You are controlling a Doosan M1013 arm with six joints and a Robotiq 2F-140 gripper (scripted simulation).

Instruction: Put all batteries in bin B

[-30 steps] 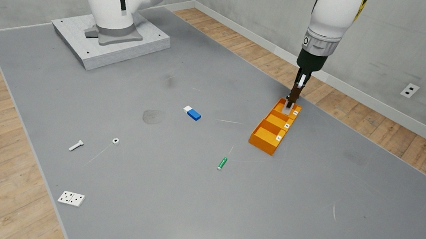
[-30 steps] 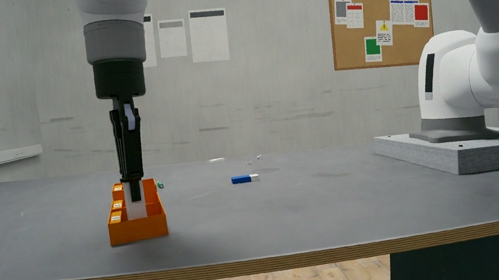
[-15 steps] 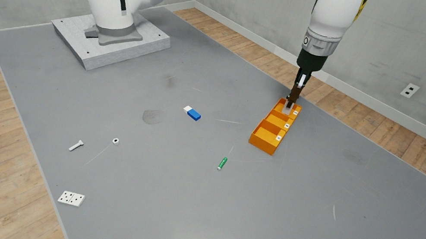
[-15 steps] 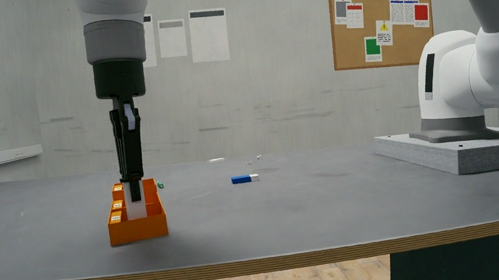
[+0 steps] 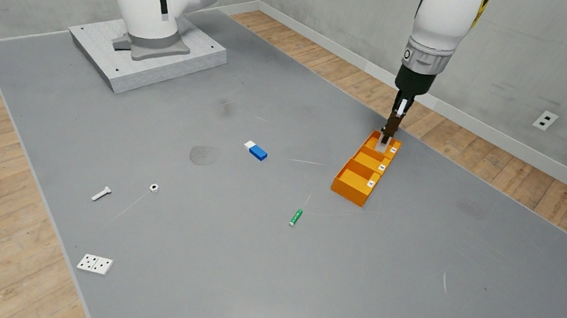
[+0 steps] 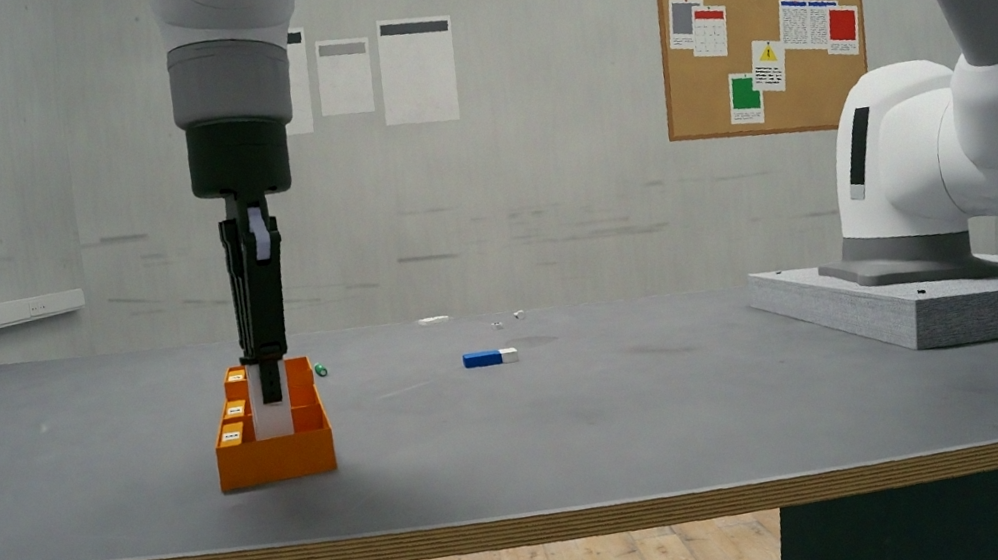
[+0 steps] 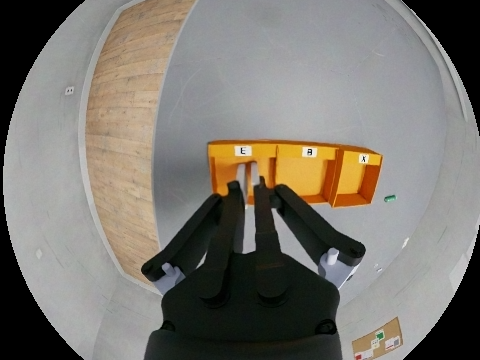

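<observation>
Right now my hand is 32 cm to the left of the green battery, 9 cm short of it and 4 cm above it. From my hand the other things lie so: orange bin row 7 cm to the right, 3 cm below, 3 cm ahead; then white eraser 32 cm to the right, 14 cm behind, 4 cm below; then nut 57 cm to the right, 11 cm behind, 5 cm below.
</observation>
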